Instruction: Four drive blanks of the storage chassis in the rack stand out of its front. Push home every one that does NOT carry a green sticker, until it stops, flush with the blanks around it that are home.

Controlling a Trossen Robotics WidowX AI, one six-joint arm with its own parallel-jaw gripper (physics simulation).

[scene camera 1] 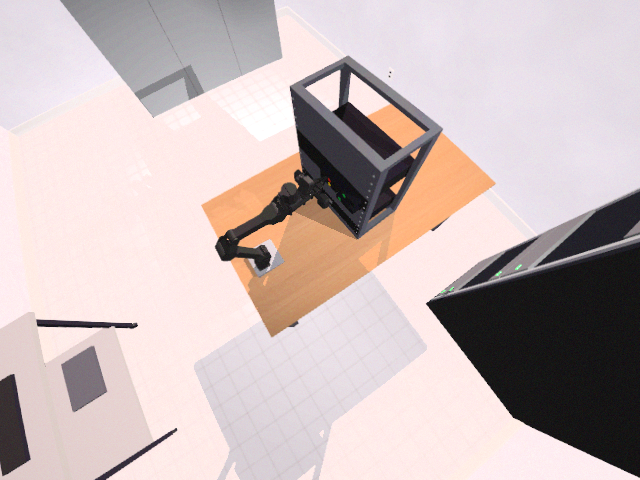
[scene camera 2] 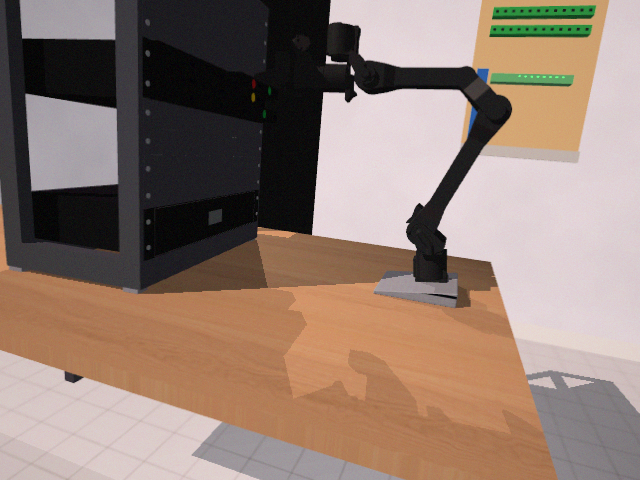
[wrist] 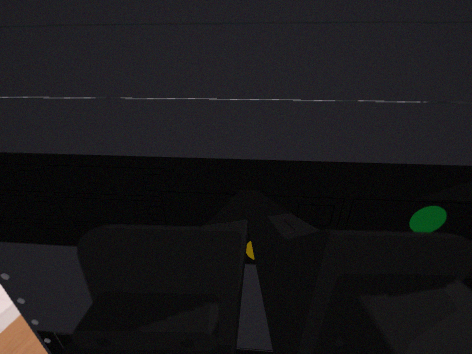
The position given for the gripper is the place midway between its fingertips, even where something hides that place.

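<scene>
There's a rack [scene camera 2: 195, 73], and you get that same rack [scene camera 1: 362, 162] from another camera too. The gripper [scene camera 1: 327, 177] is there as well.
</scene>
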